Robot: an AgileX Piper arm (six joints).
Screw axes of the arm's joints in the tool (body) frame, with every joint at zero. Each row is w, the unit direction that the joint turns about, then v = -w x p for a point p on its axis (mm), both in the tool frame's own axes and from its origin. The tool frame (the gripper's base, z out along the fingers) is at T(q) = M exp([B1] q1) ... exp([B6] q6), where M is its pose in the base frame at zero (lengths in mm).
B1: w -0.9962 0 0.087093 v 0 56.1 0
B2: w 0 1 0 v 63.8 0 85
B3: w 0 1 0 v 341.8 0 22
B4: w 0 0 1 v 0 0 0
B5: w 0 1 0 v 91 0 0
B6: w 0 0 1 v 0 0 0
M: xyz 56.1 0 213.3 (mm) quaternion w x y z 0.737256 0 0.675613 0
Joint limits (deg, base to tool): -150..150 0..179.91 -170..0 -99.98..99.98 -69.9..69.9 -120..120
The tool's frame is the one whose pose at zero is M.
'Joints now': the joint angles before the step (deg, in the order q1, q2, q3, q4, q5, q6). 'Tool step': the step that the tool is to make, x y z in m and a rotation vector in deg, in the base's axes. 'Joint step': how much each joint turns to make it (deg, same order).
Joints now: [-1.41 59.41 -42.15 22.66 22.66 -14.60]
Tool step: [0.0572 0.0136 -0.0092 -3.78 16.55 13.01]
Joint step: [1.21 16.65 -14.40 0.28 17.25 -8.06]
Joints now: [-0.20 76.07 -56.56 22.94 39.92 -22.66]
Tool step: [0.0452 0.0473 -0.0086 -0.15 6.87 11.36]
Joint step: [7.88 12.55 -11.92 0.18 7.08 -1.08]
